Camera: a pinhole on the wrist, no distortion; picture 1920 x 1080 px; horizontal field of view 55.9 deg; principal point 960.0 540.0 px. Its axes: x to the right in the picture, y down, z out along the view. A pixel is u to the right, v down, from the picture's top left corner.
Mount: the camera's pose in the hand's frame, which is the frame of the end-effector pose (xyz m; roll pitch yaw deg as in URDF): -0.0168 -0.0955 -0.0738 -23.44 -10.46 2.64
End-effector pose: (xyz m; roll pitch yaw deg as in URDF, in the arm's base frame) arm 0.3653 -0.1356 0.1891 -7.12 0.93 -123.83
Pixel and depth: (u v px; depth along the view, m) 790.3 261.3 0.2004
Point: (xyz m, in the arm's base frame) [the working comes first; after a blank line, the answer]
In the camera's frame: -0.0188 -0.0309 0.2004

0.3784 -0.0586 0.3108
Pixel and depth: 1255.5 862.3 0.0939
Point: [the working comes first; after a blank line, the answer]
In the camera's frame: 0.0153 0.0167 0.0939

0.3410 -0.0972 0.2018
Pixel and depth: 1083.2 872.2 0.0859
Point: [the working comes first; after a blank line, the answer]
In the camera's frame: 0.0058 0.0158 0.0859

0.3409 -0.0875 0.1940
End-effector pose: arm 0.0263 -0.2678 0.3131 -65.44 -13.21 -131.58
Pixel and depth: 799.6 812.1 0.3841
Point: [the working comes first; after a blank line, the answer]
In the camera's frame: -0.0341 0.0578 0.3841

0.3032 -0.3563 0.2909
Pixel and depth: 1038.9 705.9 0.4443
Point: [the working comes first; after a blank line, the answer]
In the camera's frame: 0.0194 0.0407 0.4443

0.3311 -0.4281 0.3197
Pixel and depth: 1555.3 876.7 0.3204
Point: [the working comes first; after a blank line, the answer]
In the camera's frame: 0.1054 0.0596 0.3204

0.1796 -0.4400 0.3264
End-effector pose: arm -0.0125 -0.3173 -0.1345 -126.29 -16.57 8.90
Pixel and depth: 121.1 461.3 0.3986
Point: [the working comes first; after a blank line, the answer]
In the camera's frame: -0.1848 -0.0173 0.3986

-0.2483 -0.1641 -0.3866
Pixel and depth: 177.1 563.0 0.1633
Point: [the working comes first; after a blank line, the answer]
In the camera's frame: -0.0707 0.0021 0.1633

-0.1307 -0.2671 -0.1760
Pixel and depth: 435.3 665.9 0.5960
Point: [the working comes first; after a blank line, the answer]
In the camera's frame: -0.1728 0.0415 0.5960

-0.2215 -0.1105 -0.5840
